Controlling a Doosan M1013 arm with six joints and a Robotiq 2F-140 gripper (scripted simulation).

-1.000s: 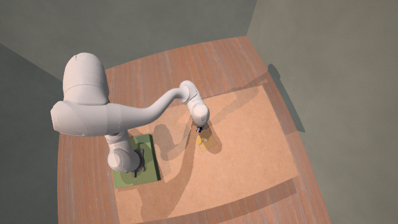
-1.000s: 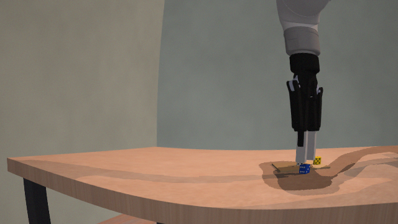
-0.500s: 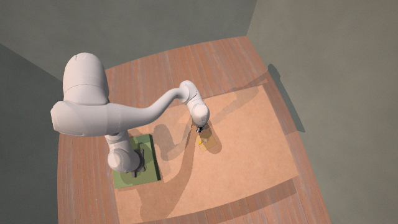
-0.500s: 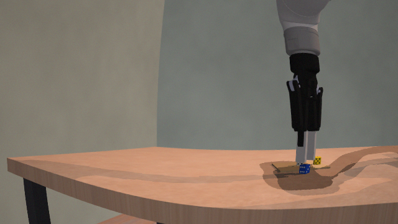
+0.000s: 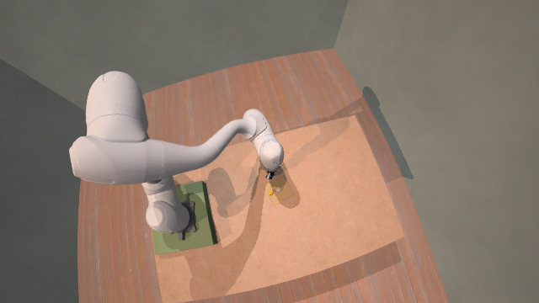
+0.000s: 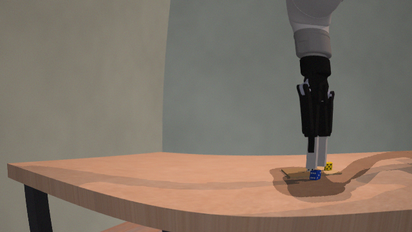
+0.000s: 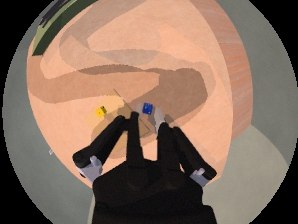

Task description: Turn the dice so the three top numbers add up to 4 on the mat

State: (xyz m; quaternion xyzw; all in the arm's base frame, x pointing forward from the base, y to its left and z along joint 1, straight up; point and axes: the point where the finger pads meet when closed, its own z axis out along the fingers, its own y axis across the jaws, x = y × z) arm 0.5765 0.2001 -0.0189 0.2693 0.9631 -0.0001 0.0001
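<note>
Right now my hand is 50 mm above the blue die. The rest, counted from my hand: yellow die 30 mm behind, 110 mm to the right, 40 mm below; then tan mat 20 mm ahead, 100 mm to the right, 60 mm below; then white die 20 mm ahead, 100 mm to the right, 40 mm below.
</note>
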